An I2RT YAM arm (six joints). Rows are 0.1 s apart.
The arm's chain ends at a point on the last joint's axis. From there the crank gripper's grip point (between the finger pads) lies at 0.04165 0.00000 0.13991 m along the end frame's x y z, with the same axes.
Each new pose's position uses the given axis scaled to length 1; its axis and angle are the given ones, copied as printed.
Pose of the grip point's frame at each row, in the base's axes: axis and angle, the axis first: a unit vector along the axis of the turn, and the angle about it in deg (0 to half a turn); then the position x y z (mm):
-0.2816 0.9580 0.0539 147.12 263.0 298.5 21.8
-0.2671 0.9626 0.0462 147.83 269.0 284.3 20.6
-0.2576 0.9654 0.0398 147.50 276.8 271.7 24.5
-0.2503 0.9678 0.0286 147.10 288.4 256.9 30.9
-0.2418 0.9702 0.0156 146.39 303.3 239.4 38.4
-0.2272 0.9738 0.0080 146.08 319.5 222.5 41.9
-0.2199 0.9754 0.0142 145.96 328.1 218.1 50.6
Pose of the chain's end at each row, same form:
-0.2816 0.9580 0.0539 147.12 223.0 283.3 161.4
-0.2671 0.9626 0.0462 147.83 230.3 271.7 160.8
-0.2576 0.9654 0.0398 147.50 236.9 260.6 164.5
-0.2503 0.9678 0.0286 147.10 246.9 248.7 170.6
-0.2418 0.9702 0.0156 146.39 259.4 234.3 177.5
-0.2272 0.9738 0.0080 146.08 274.6 219.4 180.8
-0.2199 0.9754 0.0142 145.96 283.3 213.3 189.5

